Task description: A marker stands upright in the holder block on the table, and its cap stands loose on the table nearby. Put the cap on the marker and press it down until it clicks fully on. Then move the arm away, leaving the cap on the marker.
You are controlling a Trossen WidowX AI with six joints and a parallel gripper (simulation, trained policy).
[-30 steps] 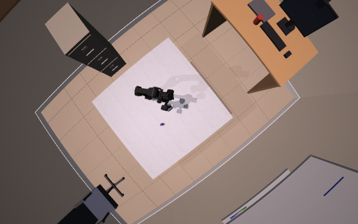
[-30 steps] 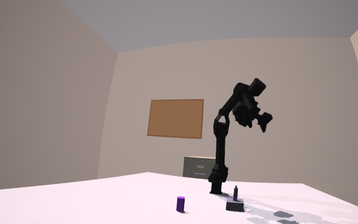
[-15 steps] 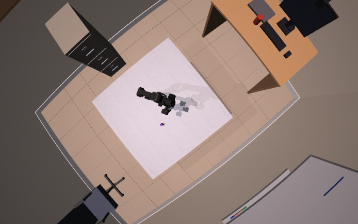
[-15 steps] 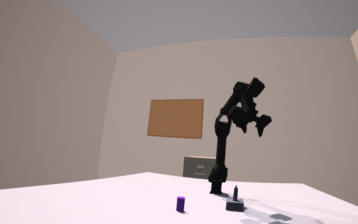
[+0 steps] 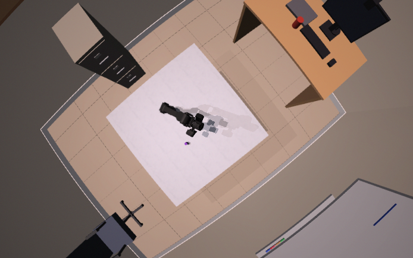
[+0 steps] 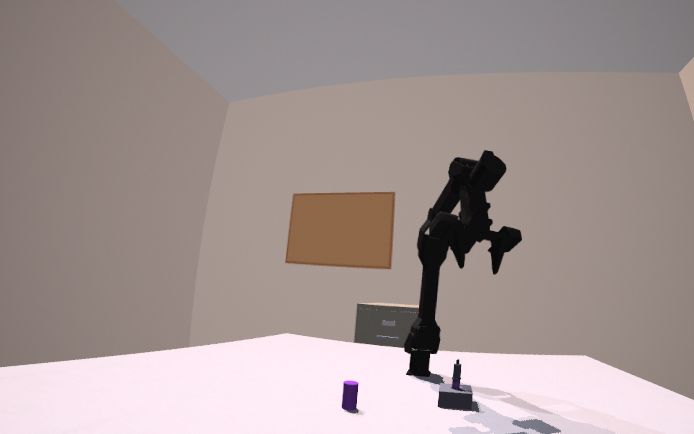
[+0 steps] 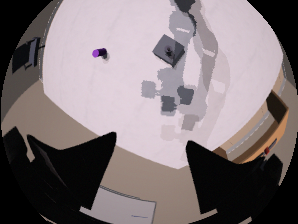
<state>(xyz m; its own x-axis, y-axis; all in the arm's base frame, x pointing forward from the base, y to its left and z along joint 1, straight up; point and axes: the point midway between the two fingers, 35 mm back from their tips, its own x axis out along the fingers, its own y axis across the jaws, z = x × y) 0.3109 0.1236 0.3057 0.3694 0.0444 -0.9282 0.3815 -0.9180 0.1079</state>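
My gripper tip is now 250 mm above the purple cap, 220 mm to the left of it and 40 mm short of it. From my gripper tip the other things lie so: grey holder block 260 mm below, 70 mm behind, 30 mm to the right.
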